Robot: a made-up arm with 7 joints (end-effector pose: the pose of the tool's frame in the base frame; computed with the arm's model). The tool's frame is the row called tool.
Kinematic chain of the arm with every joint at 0, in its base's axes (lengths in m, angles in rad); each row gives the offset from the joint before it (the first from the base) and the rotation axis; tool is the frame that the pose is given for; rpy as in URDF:
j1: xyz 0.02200 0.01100 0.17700 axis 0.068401 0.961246 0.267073
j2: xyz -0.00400 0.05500 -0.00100 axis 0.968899 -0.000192 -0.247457
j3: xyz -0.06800 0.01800 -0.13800 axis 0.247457 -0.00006 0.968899
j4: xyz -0.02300 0.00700 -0.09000 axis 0.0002 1 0.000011
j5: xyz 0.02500 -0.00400 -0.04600 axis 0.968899 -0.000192 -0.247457
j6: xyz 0.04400 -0.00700 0.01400 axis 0.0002 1 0.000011
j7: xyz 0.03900 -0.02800 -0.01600 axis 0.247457 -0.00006 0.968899
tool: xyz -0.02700 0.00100 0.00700 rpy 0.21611 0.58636 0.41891
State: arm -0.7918 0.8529 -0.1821 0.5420 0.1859 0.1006 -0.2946
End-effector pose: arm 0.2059 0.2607 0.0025 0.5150 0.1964 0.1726 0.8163
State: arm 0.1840 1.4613 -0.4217 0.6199 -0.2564 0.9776 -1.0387
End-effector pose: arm -0.0103 0.3870 0.1394 0.2271 0.9393 0.1329 0.2201
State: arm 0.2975 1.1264 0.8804 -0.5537 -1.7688 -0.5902 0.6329
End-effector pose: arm -0.0095 0.2797 0.2043 -0.4240 -0.1505 0.2959 0.8426
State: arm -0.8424 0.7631 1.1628 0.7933 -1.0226 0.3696 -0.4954
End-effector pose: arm 0.1758 0.3127 0.0230 -0.5205 -0.0930 0.1416 0.8369
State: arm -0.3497 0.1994 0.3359 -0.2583 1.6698 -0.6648 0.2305
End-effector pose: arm 0.1333 0.1453 -0.1055 0.7101 -0.3477 0.2493 0.5592
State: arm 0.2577 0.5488 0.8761 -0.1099 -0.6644 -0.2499 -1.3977
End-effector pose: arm -0.0447 0.2901 0.0408 0.2542 0.0707 -0.1297 0.9558
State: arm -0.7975 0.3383 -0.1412 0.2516 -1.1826 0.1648 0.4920
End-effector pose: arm 0.2157 0.1223 -0.0013 -0.3140 0.3379 0.1199 0.8791
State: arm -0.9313 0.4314 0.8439 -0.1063 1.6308 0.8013 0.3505
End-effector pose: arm 0.2571 0.2319 0.0020 0.2669 0.1040 0.9364 0.2025
